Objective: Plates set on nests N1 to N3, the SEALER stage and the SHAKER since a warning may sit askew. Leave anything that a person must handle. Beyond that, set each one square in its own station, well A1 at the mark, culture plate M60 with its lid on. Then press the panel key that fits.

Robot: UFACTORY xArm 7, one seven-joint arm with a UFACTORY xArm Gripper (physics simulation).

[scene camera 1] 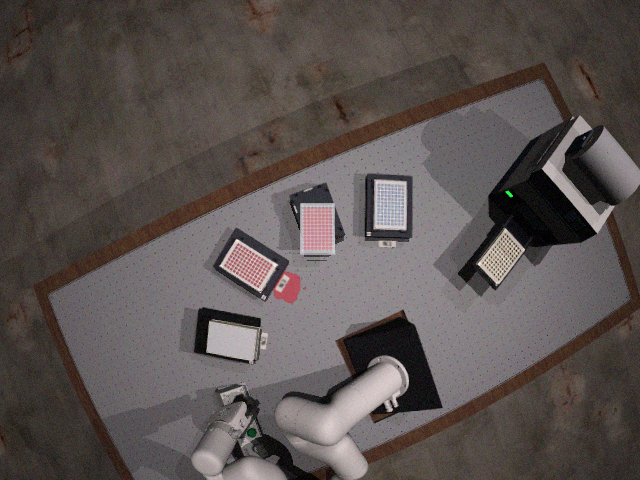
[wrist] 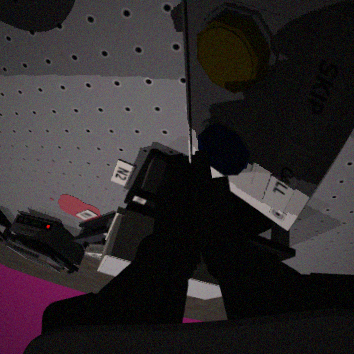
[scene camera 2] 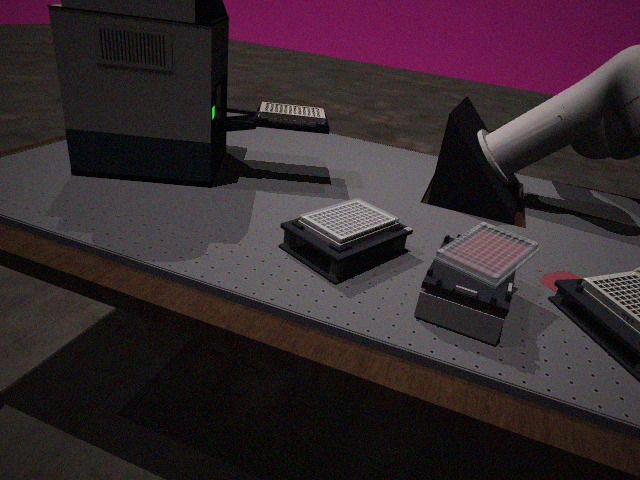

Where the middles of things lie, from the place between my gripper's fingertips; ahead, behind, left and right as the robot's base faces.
My hand is 76 cm to the left of the cream plate (scene camera 1: 501, 255), 11 cm short of it and 5 cm below it.
